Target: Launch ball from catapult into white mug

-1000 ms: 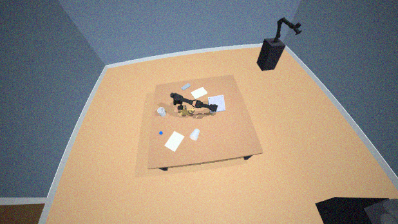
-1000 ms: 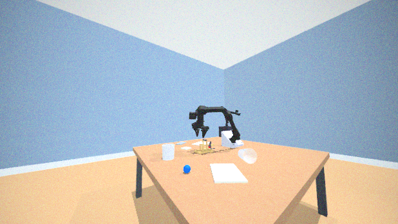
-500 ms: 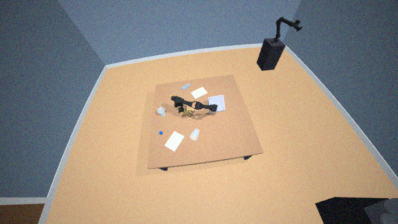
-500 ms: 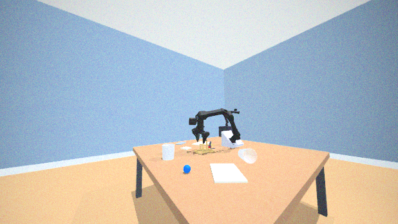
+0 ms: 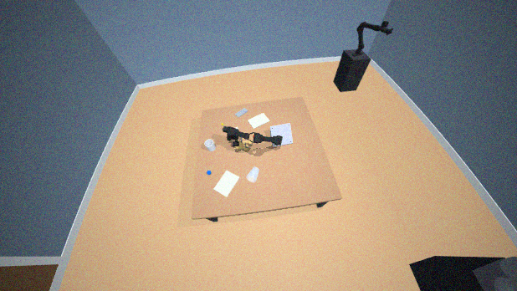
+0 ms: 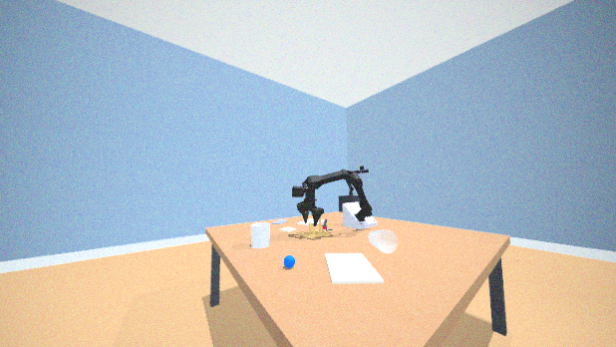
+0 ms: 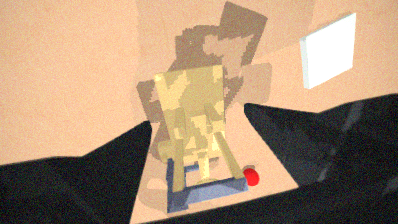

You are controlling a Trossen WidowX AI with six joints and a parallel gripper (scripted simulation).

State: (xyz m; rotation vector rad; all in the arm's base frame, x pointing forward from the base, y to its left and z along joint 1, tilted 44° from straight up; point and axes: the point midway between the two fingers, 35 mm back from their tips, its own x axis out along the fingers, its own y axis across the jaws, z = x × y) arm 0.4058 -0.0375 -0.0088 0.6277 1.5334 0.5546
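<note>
Right now my gripper tip is 18 cm past the red ball, 8 cm to the left of it and 5 cm above it. Round my gripper tip: white mug (28 cm ahead, 2 cm to the right, 3 cm below); catapult (7 cm behind, 3 cm to the left, 1 cm below); small white card (2 cm ahead, 21 cm to the right, 6 cm below).
</note>
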